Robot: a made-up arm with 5 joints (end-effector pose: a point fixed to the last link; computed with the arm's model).
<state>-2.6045 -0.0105 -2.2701 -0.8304 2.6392</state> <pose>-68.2 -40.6 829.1 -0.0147 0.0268 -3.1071</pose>
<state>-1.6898 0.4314 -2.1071 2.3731 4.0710</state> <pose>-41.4 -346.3 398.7 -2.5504 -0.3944 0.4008</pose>
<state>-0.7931 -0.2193 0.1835 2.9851 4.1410</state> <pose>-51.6 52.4 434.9 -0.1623 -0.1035 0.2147</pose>
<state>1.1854 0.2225 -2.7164 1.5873 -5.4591</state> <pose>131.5 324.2 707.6 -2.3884 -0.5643 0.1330</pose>
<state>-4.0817 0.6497 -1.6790 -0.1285 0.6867</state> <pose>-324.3 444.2 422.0 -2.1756 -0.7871 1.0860</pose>
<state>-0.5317 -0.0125 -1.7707 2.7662 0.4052</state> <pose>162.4 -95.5 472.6 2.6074 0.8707 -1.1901</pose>
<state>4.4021 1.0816 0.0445 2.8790 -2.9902</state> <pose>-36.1 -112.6 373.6 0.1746 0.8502 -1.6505</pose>
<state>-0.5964 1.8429 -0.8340 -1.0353 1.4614</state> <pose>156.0 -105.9 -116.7 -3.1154 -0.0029 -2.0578</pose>
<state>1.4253 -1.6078 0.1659 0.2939 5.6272</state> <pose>14.6 99.6 368.0 2.2064 -0.8077 2.5063</pose>
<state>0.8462 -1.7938 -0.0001 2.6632 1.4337</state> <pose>-70.5 -79.7 198.7 2.2769 0.1046 -0.6358</pose>
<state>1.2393 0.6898 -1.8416 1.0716 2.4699</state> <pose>168.5 489.7 284.4 -3.0916 0.0627 -1.2290</pose>
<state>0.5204 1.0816 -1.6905 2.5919 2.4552</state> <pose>223.4 128.0 168.7 0.9668 -0.7877 -0.5956</pose>
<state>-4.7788 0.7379 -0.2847 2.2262 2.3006</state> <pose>1.4 21.6 292.8 0.3555 -0.3019 0.6088</pose>
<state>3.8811 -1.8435 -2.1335 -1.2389 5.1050</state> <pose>377.1 344.0 207.4 -2.1084 0.3417 -1.0285</pose>
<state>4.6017 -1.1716 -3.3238 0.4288 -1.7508</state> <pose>65.2 586.3 413.7 -0.9172 -0.1435 -0.2198</pose>
